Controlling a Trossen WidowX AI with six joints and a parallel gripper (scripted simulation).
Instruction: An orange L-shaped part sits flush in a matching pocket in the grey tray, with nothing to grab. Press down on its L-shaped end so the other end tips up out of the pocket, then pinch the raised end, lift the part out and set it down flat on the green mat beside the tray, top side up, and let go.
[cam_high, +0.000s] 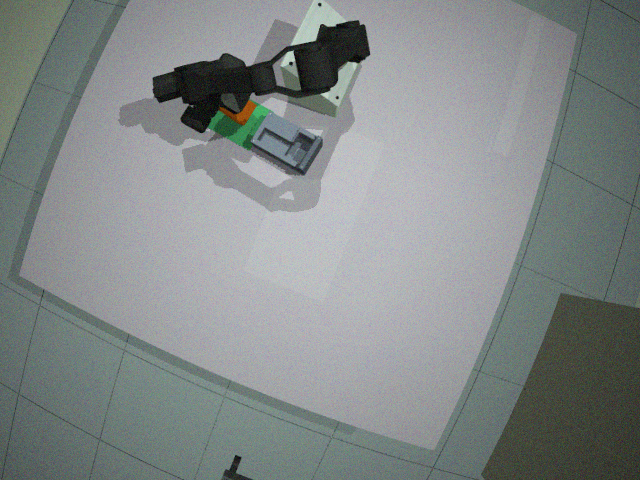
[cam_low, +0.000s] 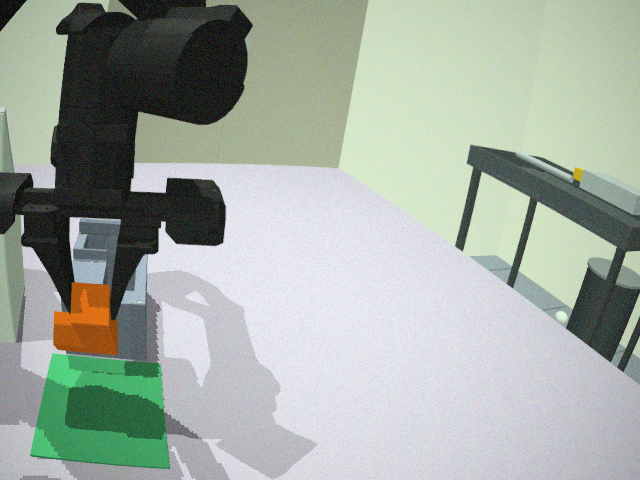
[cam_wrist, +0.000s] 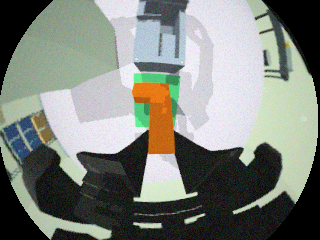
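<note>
Right now my gripper tip is 130 mm above the green mat and 20 mm to the right of it. Round my gripper tip: orange L-shaped part (30 mm to the left, 30 mm below, 10 mm behind).
</note>
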